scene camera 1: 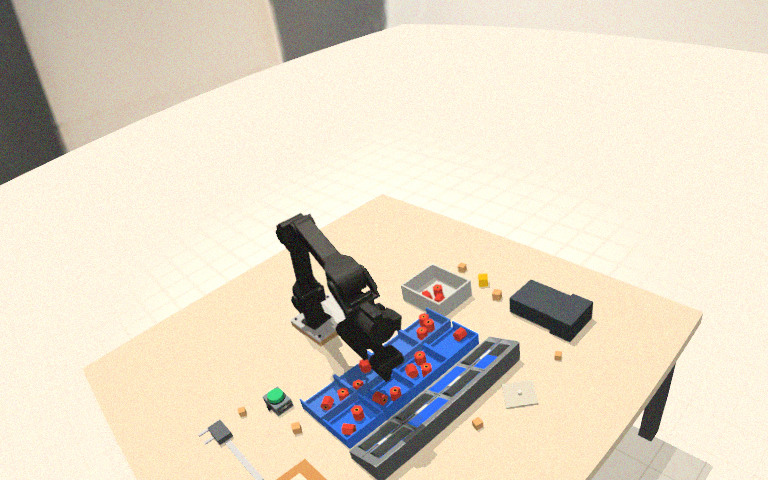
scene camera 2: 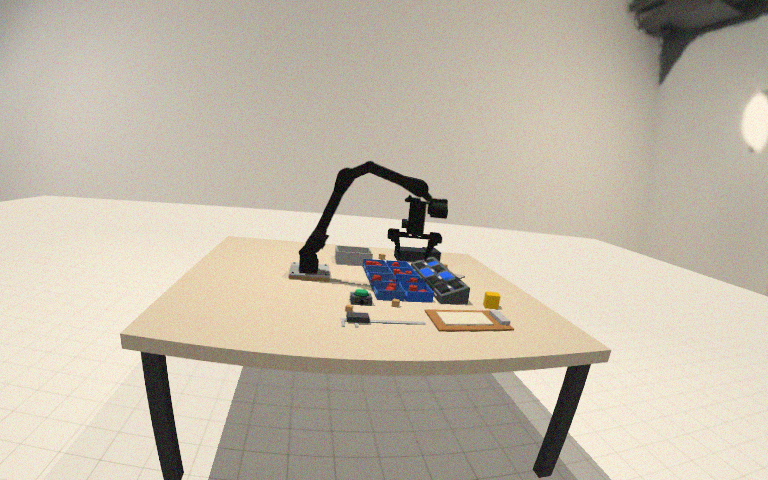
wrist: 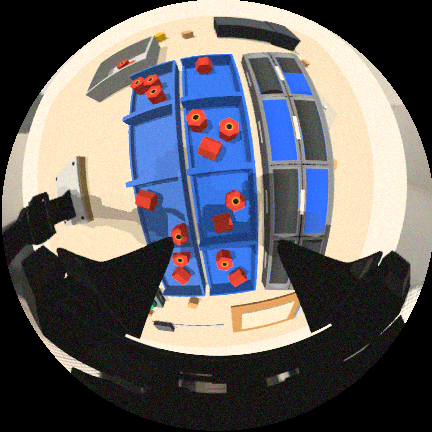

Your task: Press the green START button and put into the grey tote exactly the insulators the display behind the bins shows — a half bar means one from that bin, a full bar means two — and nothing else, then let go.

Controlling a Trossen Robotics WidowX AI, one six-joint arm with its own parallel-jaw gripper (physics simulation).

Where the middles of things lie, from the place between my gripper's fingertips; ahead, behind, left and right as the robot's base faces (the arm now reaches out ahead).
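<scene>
Grey plate [scene camera 1: 528, 397]: 260 mm ahead of my hand, 180 mm to the left of it, 100 mm below it. Dark box [scene camera 1: 564, 315]: 180 mm ahead of my hand and 460 mm to the left of it, 80 mm below it. Grey tote [scene camera 1: 457, 289]: 140 mm behind my hand, 370 mm to the left of it, 80 mm below it. Relative to the display [scene camera 1: 420, 437], my hand is 60 mm to the right, 80 mm above and 130 mm short of it.
</scene>
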